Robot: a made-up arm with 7 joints. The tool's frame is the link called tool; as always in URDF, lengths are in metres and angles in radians. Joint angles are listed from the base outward.
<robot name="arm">
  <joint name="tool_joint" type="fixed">
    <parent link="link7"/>
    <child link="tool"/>
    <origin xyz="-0.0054 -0.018 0.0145" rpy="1.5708 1.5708 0"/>
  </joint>
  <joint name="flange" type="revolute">
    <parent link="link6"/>
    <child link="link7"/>
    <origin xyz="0.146 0.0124 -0.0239" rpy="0 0 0"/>
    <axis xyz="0 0 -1"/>
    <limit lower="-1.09" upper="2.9"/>
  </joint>
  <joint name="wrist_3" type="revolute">
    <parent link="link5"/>
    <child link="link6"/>
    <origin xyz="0.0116 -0.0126 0.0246" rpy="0 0 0"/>
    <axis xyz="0 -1 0"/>
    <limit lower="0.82" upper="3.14"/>
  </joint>
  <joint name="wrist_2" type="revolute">
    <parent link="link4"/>
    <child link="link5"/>
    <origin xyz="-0.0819 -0.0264 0.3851" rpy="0 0 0"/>
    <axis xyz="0 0 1"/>
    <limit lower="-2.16" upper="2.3"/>
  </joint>
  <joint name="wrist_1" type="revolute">
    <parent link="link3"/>
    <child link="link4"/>
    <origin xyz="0.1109 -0.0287 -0.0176" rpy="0 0 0"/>
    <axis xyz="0 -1 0"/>
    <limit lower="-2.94" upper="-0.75"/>
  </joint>
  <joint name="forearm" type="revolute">
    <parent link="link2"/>
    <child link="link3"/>
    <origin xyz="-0.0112 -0.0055 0.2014" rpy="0 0 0"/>
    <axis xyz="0 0 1"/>
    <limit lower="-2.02" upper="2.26"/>
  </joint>
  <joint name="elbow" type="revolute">
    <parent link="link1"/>
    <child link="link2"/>
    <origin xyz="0.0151 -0.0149 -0.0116" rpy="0 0 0"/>
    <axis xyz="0 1 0"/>
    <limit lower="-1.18" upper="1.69"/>
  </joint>
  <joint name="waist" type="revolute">
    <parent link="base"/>
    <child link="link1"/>
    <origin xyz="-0.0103 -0.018 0.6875" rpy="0 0 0"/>
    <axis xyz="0 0 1"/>
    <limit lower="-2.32" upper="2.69"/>
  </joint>
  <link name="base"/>
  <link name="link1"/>
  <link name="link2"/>
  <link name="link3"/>
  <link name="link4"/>
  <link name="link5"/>
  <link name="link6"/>
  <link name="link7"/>
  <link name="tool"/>
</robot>
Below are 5 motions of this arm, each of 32 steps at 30 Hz.
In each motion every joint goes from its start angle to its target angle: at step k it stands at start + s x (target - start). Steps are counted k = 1, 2, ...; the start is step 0. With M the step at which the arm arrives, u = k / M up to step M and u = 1 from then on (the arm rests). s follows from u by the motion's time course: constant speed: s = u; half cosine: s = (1 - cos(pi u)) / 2; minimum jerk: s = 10 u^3 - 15 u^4 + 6 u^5.
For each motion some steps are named. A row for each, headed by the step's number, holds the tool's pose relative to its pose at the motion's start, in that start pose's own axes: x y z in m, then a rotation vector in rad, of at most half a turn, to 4 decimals.
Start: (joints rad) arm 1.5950 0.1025 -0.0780 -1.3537 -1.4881 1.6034 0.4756
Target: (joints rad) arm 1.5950 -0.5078 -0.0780 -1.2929 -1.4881 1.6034 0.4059
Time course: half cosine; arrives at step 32
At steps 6, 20, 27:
6: -0.0019 0.0042 0.0395 0.0505 0.0036 0.0024
20: -0.0110 -0.0305 0.3231 0.4143 0.0285 0.0200
27: -0.0122 -0.0770 0.4322 0.5640 0.0383 0.0272

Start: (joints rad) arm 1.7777 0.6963 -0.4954 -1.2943 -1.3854 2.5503 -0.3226
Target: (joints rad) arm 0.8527 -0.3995 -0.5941 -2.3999 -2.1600 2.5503 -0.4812
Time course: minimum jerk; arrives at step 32
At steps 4, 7, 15, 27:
4: 0.0077 -0.0116 -0.0040 -0.0044 0.0087 -0.0160
7: 0.0328 -0.0532 -0.0197 -0.0202 0.0409 -0.0712
15: 0.1005 -0.3096 -0.1634 -0.1129 0.2813 -0.3474
27: -0.0224 -0.5239 -0.3866 -0.1929 0.5950 -0.5317

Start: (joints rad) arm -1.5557 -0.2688 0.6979 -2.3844 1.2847 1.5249 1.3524
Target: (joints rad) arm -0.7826 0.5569 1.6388 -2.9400 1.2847 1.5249 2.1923
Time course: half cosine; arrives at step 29
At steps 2, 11, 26, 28, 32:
2: 0.0127 0.0029 -0.0027 0.0166 -0.0234 0.0037
11: 0.3289 0.0904 0.0380 0.4304 -0.6007 0.2294
26: 0.5373 0.3212 0.5444 0.9534 -1.4530 1.4793
28: 0.5296 0.3279 0.5619 0.9541 -1.4676 1.5380
32: 0.5285 0.3287 0.5641 0.9540 -1.4694 1.5455

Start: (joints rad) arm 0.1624 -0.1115 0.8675 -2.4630 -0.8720 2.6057 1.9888
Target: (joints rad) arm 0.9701 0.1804 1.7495 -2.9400 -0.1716 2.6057 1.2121
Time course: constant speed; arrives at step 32
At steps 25, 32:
25: -0.1957 -0.4771 0.2721 -1.5172 0.0796 -0.5060
32: -0.2219 -0.4983 0.4178 -1.9550 0.0803 -0.5271

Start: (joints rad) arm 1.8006 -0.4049 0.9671 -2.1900 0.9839 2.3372 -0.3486
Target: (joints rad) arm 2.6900 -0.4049 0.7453 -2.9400 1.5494 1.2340 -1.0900
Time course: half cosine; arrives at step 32
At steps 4, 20, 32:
4: 0.0200 -0.0091 -0.0019 -0.0168 0.0334 -0.0629
20: 0.2677 -0.2868 -0.0628 -0.2316 0.7821 -0.9605
32: 0.2925 -0.4503 -0.0840 -0.1996 1.2116 -1.2178

